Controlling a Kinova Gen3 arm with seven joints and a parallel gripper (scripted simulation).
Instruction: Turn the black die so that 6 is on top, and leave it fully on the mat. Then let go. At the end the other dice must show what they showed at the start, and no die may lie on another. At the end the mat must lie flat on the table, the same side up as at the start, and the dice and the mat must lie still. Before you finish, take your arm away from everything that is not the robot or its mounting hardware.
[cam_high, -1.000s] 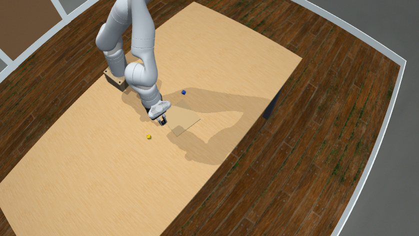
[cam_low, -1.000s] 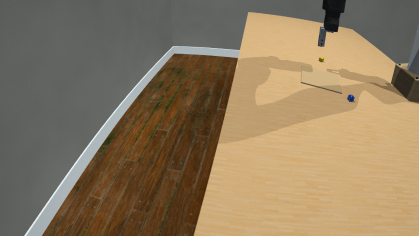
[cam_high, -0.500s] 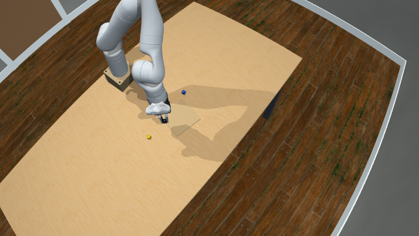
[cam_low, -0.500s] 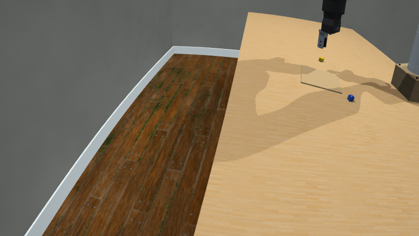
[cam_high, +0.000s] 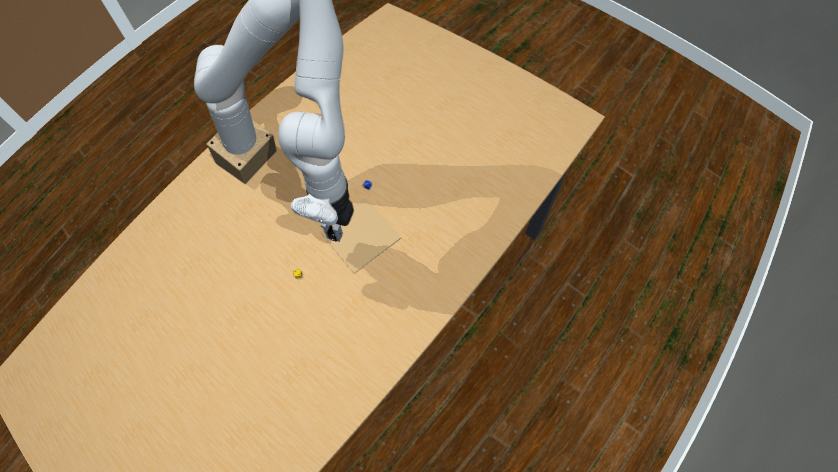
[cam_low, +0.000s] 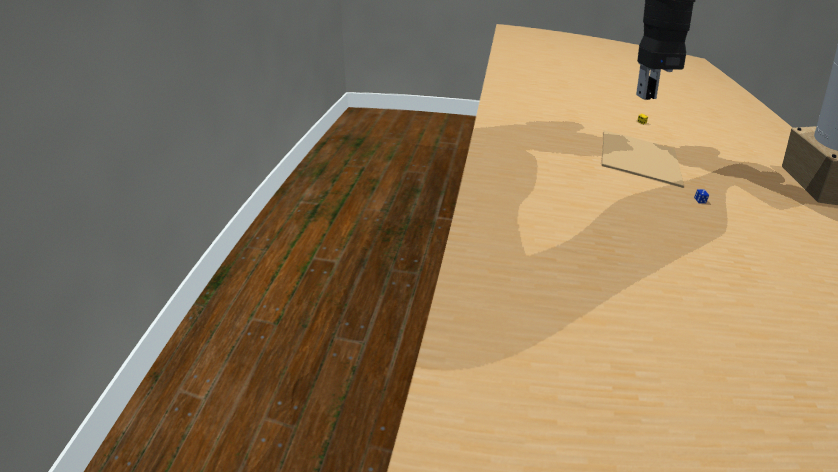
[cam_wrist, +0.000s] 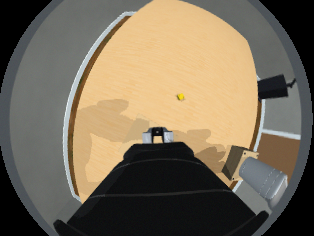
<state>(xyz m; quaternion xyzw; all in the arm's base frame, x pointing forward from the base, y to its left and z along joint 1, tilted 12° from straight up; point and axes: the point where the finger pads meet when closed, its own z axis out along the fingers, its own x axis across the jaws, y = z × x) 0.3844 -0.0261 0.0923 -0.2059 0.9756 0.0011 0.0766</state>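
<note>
Right now my hand is 100 mm above the tan mat and 60 mm to the right of it. From my hand the other things lie so: black die (10 mm below); blue die (170 mm to the left, 100 mm below, 80 mm behind); yellow die (110 mm to the right, 100 mm below, 40 mm behind).
</note>
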